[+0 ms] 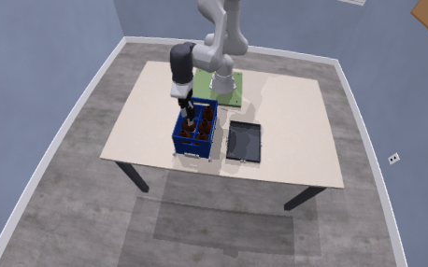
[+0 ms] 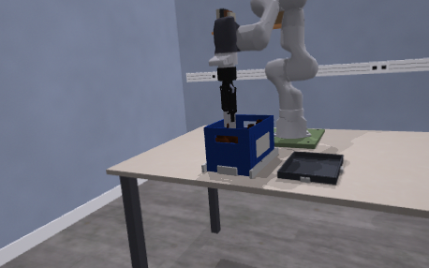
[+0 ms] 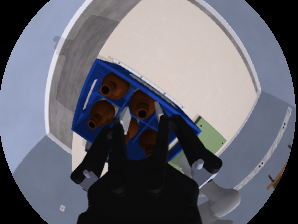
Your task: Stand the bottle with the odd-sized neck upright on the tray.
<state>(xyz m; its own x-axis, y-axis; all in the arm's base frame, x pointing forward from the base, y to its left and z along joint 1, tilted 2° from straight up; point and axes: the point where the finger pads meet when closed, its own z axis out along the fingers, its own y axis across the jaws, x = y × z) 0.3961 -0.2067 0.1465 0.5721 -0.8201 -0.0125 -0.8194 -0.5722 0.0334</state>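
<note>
My hand is 90 mm above the blue crate and 50 mm to the right of it. The rest, counted from my hand: dark tray (320 mm to the left, 160 mm below, 40 mm ahead); bottle (110 mm to the left, 90 mm below, 80 mm behind).
</note>
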